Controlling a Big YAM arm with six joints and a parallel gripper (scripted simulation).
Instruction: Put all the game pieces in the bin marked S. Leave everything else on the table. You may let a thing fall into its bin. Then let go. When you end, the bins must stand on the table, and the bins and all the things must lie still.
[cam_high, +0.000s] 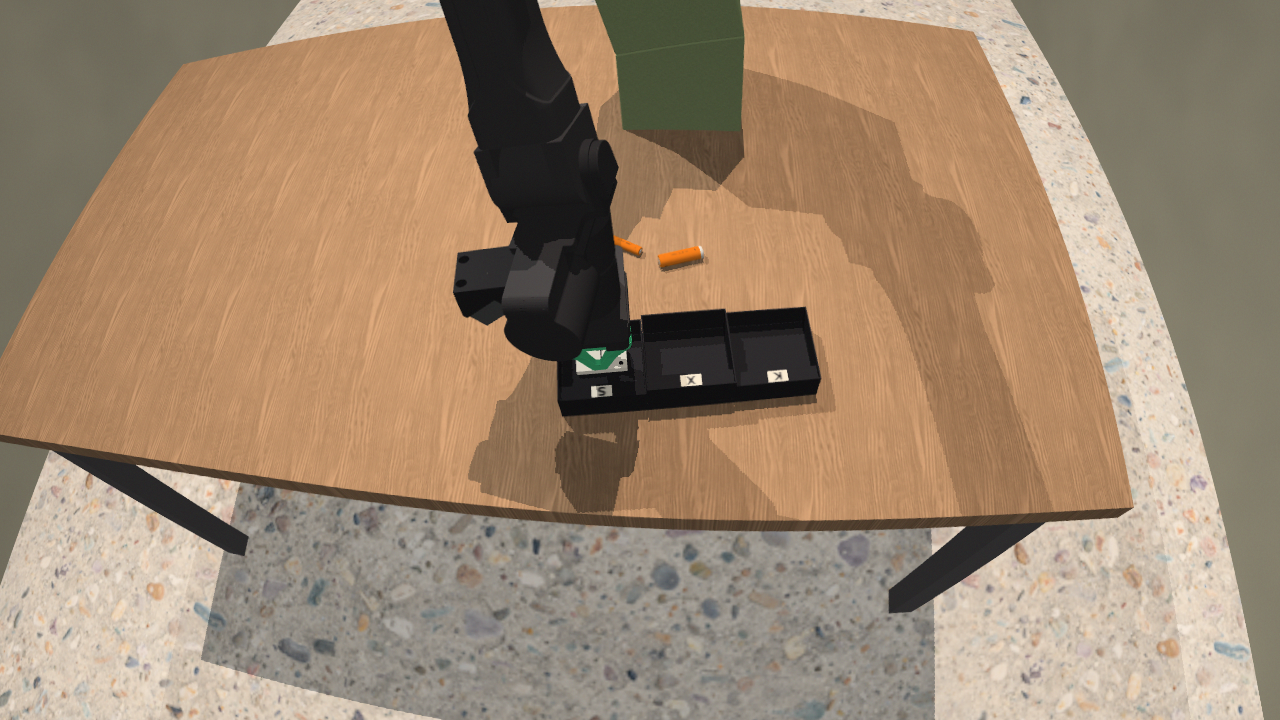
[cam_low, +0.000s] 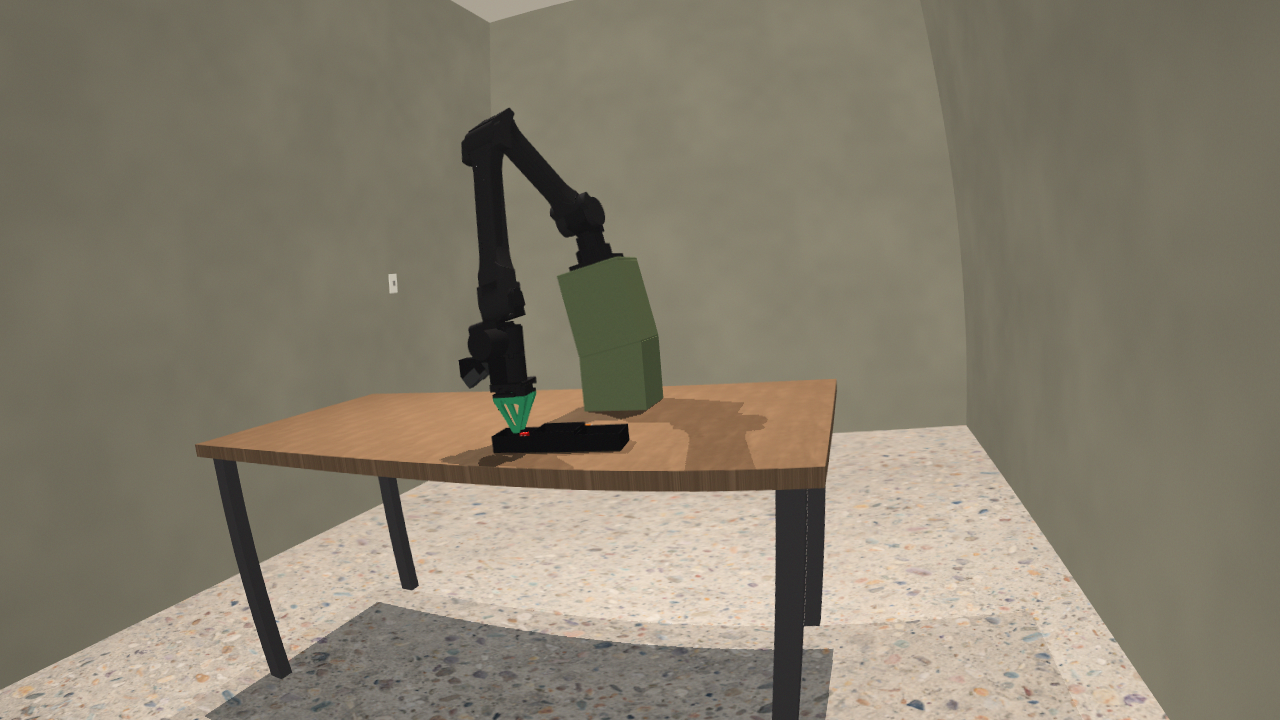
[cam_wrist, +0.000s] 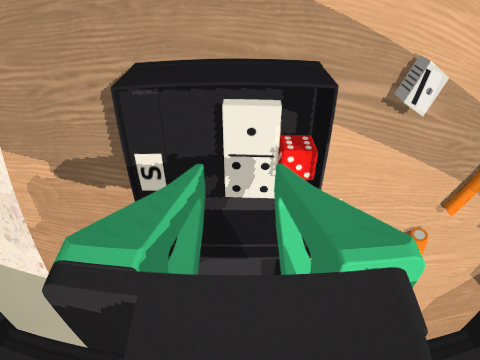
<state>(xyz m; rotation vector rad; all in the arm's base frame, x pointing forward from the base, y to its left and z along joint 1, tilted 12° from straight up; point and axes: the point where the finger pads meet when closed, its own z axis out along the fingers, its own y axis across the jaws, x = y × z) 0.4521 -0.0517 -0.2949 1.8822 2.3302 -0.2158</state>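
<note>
Right now the white domino is 3 cm below my hand and 1 cm behind it. Also, from my hand: red die 3 cm below, 3 cm behind; then black bin marked S 8 cm to the left, 2 cm below, 1 cm behind; then grey-white sharpener 8 cm behind, 5 cm to the right, 3 cm below.
</note>
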